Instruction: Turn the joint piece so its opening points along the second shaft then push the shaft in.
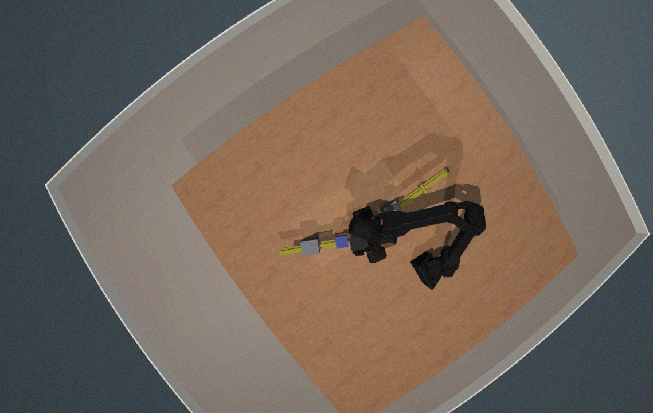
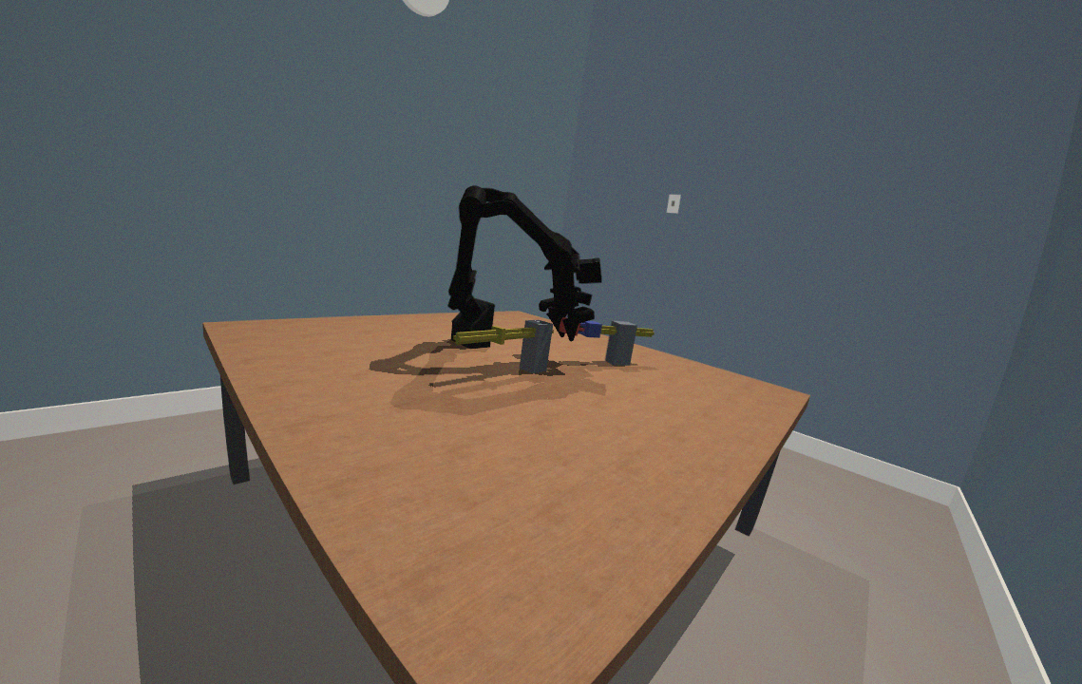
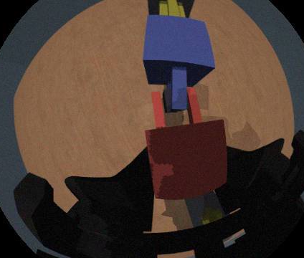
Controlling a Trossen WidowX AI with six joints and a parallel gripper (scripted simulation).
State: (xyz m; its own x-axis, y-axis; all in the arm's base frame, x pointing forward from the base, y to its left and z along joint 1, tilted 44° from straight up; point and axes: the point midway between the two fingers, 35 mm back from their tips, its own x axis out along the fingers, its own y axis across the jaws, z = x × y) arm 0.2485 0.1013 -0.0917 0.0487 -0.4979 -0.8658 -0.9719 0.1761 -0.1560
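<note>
My gripper tip is now 40 mm below the red square joint piece and 10 mm to the right of it.
</note>
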